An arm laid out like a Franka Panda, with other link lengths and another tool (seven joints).
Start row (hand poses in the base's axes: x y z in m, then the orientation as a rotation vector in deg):
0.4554 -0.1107 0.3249 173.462 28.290 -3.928
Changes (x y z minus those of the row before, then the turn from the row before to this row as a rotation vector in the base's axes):
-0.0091 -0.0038 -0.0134 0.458 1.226 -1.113
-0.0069 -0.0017 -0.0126 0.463 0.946 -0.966
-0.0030 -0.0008 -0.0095 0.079 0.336 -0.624
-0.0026 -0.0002 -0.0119 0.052 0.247 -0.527
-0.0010 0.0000 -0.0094 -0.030 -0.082 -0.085
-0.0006 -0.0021 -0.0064 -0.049 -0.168 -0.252
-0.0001 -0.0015 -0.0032 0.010 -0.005 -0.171
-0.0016 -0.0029 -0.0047 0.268 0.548 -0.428
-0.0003 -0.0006 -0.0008 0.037 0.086 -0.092
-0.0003 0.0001 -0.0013 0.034 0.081 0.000
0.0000 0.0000 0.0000 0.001 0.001 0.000
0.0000 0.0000 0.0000 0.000 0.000 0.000
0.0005 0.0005 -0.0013 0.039 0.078 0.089
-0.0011 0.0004 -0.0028 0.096 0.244 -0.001
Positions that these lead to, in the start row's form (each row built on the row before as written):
0.4463 -0.1145 0.3115 174.333 26.784 -5.754
0.4394 -0.1162 0.2989 175.118 25.467 -7.155
0.4364 -0.1170 0.2894 175.380 24.551 -7.681
0.4338 -0.1172 0.2775 175.580 23.771 -8.072
0.4328 -0.1172 0.2681 175.567 23.631 -7.954
0.4322 -0.1193 0.2617 175.571 23.228 -7.713
0.4321 -0.1208 0.2585 175.622 22.969 -7.710
0.4305 -0.1237 0.2538 176.017 22.394 -8.528
0.4302 -0.1243 0.2530 176.079 22.264 -8.658
0.4299 -0.1242 0.2517 176.116 22.274 -8.778
0.4299 -0.1242 0.2517 176.117 22.274 -8.779
0.4299 -0.1242 0.2517 176.117 22.274 -8.779
0.4304 -0.1237 0.2504 176.137 22.422 -8.891
0.4293 -0.1233 0.2476 176.242 22.451 -9.254

